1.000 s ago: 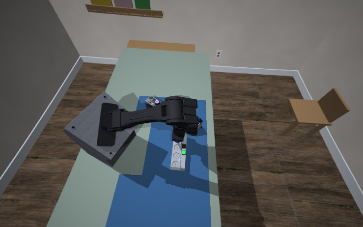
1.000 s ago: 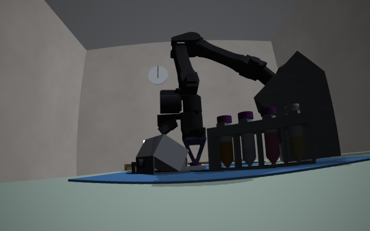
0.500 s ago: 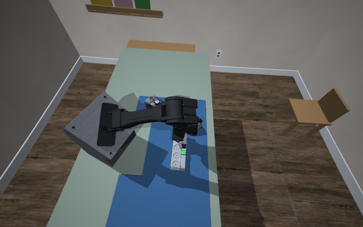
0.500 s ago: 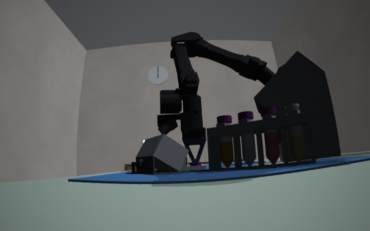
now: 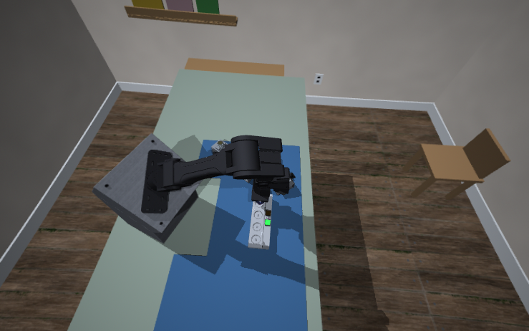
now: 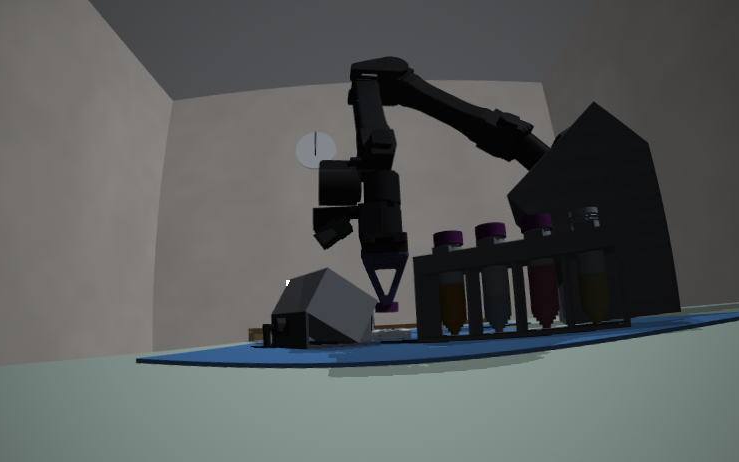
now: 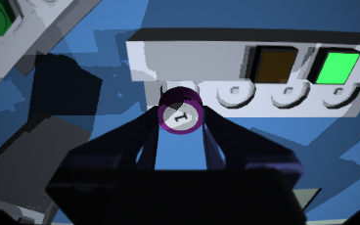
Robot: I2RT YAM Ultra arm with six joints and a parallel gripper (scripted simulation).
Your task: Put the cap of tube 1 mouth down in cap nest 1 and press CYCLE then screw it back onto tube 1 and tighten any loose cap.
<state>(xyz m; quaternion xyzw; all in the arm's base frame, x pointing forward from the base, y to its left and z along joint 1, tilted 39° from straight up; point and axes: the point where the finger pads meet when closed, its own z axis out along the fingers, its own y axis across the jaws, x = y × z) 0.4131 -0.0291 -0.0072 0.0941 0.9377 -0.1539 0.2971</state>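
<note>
My hand is 120 mm past the threaded neck of tube 1, 280 mm to the right of it and 60 mm below it. Also, from my hand: green ready key (100 mm ahead, 70 mm to the left, 10 mm above); key desk (100 mm ahead, 90 mm to the left); blue cycle key (90 mm ahead, 110 mm to the left, 10 mm above).
</note>
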